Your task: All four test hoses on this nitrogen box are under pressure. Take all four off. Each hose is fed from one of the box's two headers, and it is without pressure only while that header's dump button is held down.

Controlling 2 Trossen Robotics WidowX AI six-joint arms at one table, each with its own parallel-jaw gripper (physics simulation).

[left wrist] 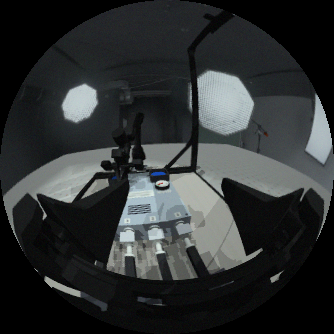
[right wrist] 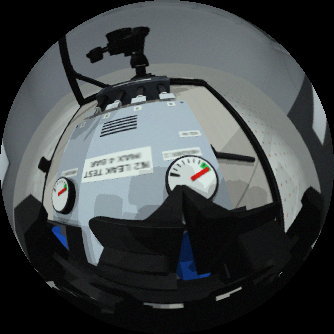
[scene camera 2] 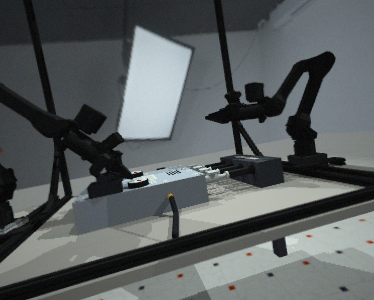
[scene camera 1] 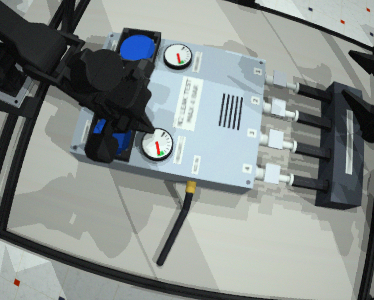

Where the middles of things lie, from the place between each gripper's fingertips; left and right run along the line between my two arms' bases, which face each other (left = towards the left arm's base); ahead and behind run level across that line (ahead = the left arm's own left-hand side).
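Dark block [scene camera 1: 341,170], from my left hand: 110 mm to the left, 50 mm ahead, 210 mm below. Header 1 dump button [scene camera 1: 136,47], from my left hand: 380 mm to the right, 30 mm behind, 170 mm below.
Header 1 dump button, from my right hand: 8 cm to the right, 17 cm behind, 2 cm below. Dark block, from my right hand: 41 cm to the left, 9 cm behind, 6 cm below.
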